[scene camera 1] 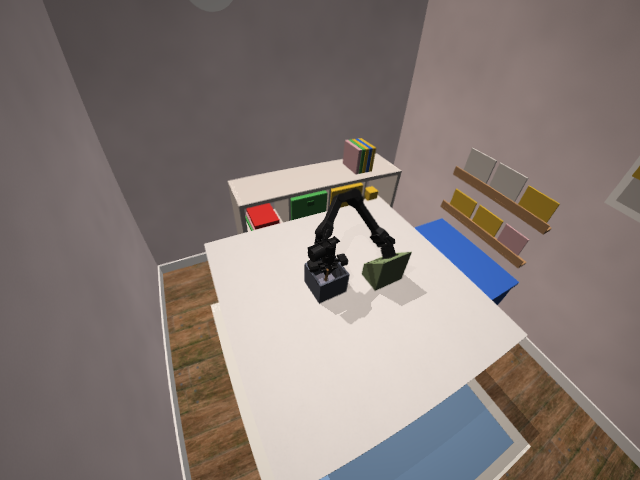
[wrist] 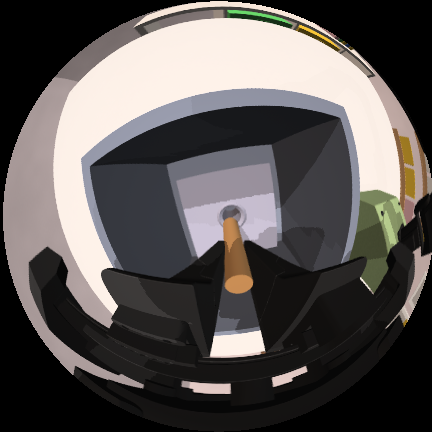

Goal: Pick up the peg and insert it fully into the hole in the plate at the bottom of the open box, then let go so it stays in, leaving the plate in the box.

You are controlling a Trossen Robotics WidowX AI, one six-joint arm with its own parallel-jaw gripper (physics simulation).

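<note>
The orange-brown peg is held lengthwise between the fingertips of my gripper, which is shut on it over the open box. The dark grey box stands on the table. The pale lilac plate lies at the box bottom, with the round hole near its middle. In the wrist view the peg's far end overlaps the near part of the hole's rim. Whether the end touches the plate or has entered the hole cannot be told.
The green angled mount carries the arm's base, to the right of the box. The box walls stand around the peg and fingertips. A small yellow cube is at the table's back edge, and a white shelf stands behind the table.
</note>
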